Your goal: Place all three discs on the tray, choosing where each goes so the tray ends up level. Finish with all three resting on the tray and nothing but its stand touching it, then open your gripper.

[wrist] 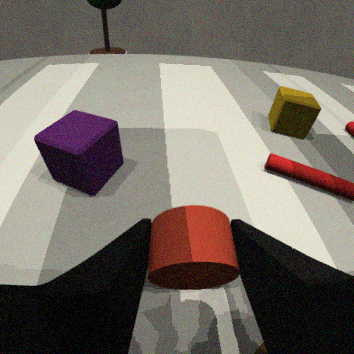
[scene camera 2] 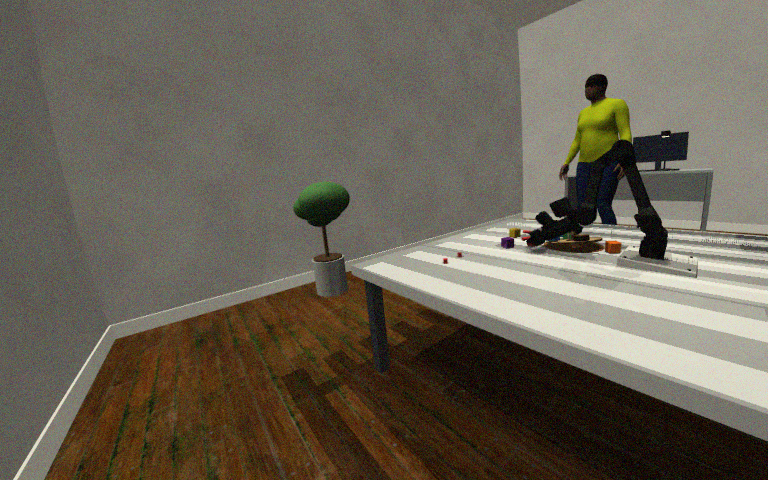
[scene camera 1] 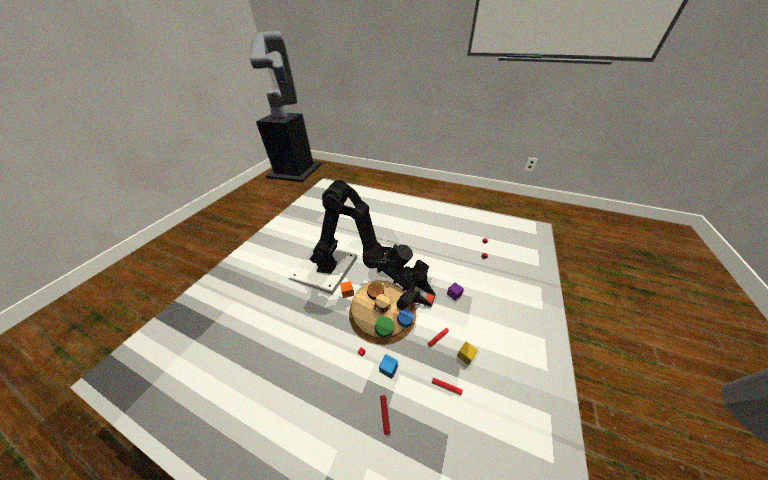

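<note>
The red disc (scene camera 1: 430,298) (wrist: 195,250) is between the two black fingers of my gripper (scene camera 1: 428,297) (wrist: 190,226), just off the tray's edge. Both fingers press its sides in the wrist view, so the gripper is shut on it. Whether the disc touches the table is hard to tell. The round wooden tray (scene camera 1: 362,311) carries a green disc (scene camera 1: 384,326) and a blue disc (scene camera 1: 404,318) on its near side. A brown cylinder (scene camera 1: 375,290) sits on its far side, and a pale knob (scene camera 1: 382,302) is near its middle. The tray's stand is hidden, and its tilt is unclear.
An orange cube (scene camera 1: 346,289) (scene camera 2: 612,246) is beside the tray, near the arm's base. A purple cube (scene camera 1: 455,291) (wrist: 80,150), yellow cube (scene camera 1: 467,352) (wrist: 294,112) and blue cube (scene camera 1: 387,365) lie around. Red rods (scene camera 1: 438,337) (scene camera 1: 446,386) (scene camera 1: 384,414) and small red pieces (scene camera 1: 361,351) (scene camera 1: 484,255) are scattered.
</note>
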